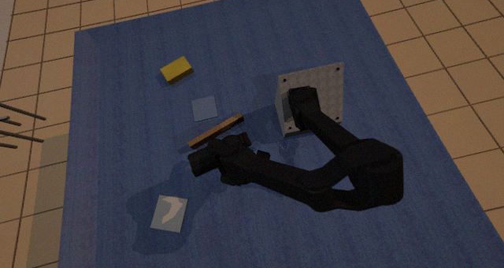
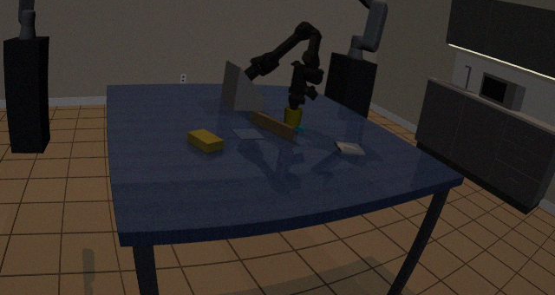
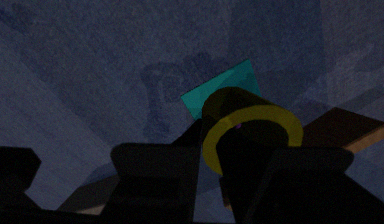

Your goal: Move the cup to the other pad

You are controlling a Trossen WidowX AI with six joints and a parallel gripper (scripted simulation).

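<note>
Right now my gripper tip is 2 cm short of the yellow cup and 1 cm to the left of it. Also, from my gripper tip: pale blue pad (11 cm ahead, 23 cm to the right, 5 cm below); then teal patch (3 cm ahead, 1 cm to the right, 5 cm below); then long wooden bar (7 cm ahead, 12 cm to the right, 3 cm below).
</note>
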